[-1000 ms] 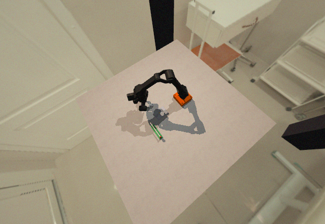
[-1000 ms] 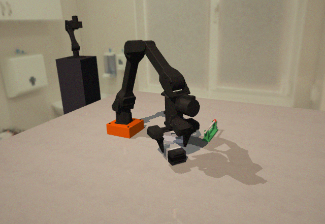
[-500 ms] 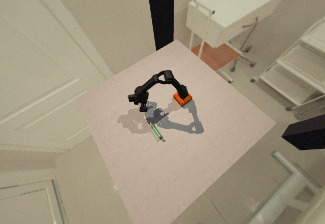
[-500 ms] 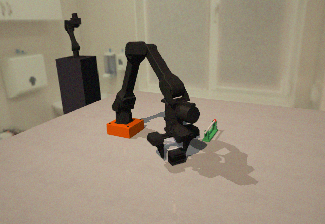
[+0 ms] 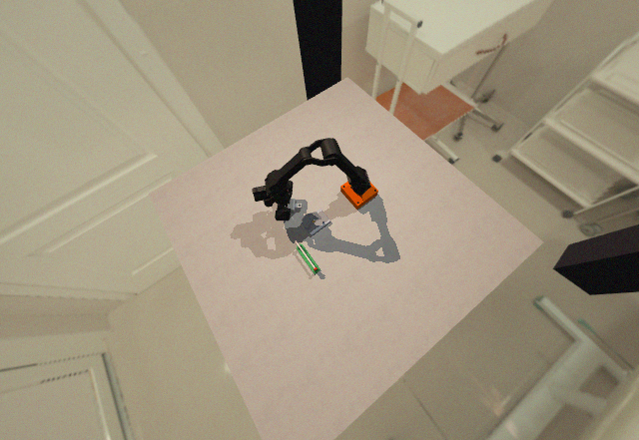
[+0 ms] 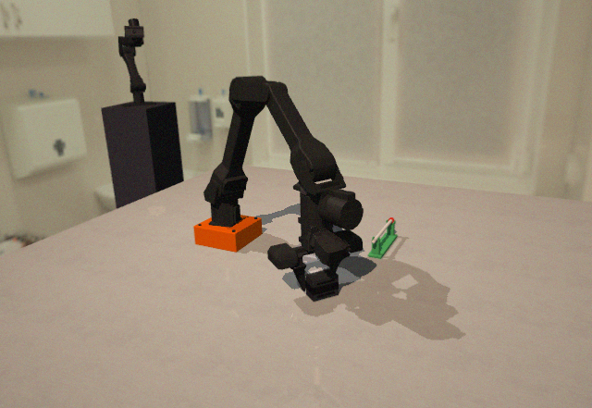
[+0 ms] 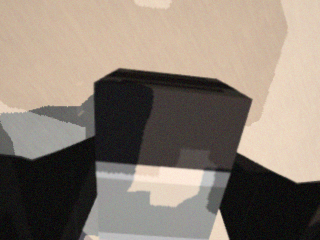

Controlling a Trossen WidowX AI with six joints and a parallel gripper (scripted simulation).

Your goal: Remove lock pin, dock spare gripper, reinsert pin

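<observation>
Right now the grey mount is 20 mm behind my gripper tip, 150 mm to the left of it and 50 mm above it. From my gripper tip the other things lie so: spare gripper: 10 mm behind, 10 mm to the left, 20 mm above; green stand: 100 mm ahead, 240 mm to the left, 20 mm above.
</observation>
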